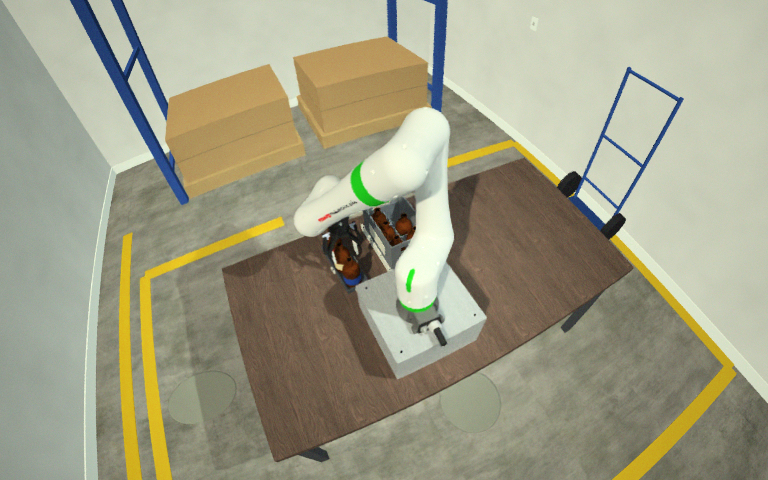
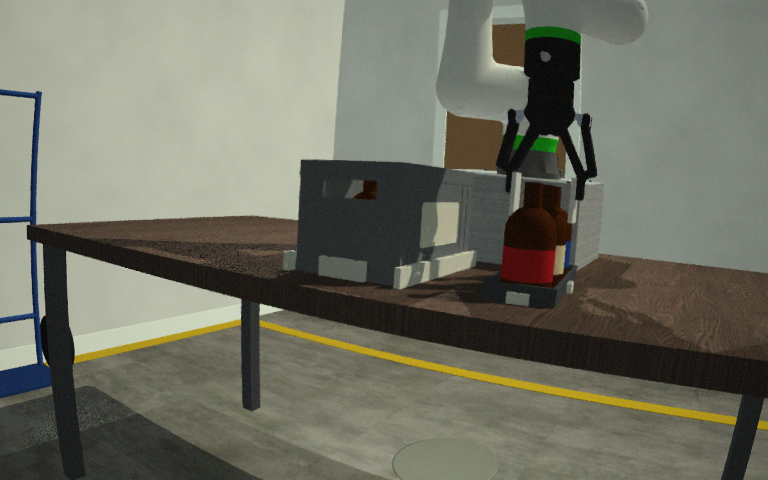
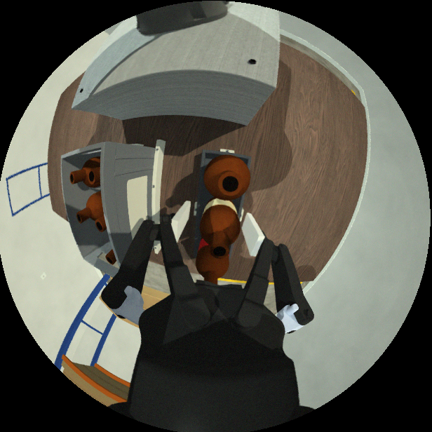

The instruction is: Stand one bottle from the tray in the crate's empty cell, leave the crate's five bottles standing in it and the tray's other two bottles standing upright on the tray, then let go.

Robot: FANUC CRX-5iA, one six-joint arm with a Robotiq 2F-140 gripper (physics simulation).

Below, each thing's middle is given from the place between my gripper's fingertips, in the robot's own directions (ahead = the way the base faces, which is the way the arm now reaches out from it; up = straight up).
My gripper is now 30 mm short of the cream-labelled bottle (image 2: pixel 548 190), 20 mm above it and 10 mm to the right of it. From my hand the other things lie so: pale rail (image 2: pixel 416 273) (150 mm to the right, 90 mm below, 50 mm ahead); blue-label bottle (image 3: pixel 227 177) (60 mm behind, 20 mm below); red-label bottle (image 2: pixel 529 248) (120 mm ahead, 20 mm to the left, 20 mm below).
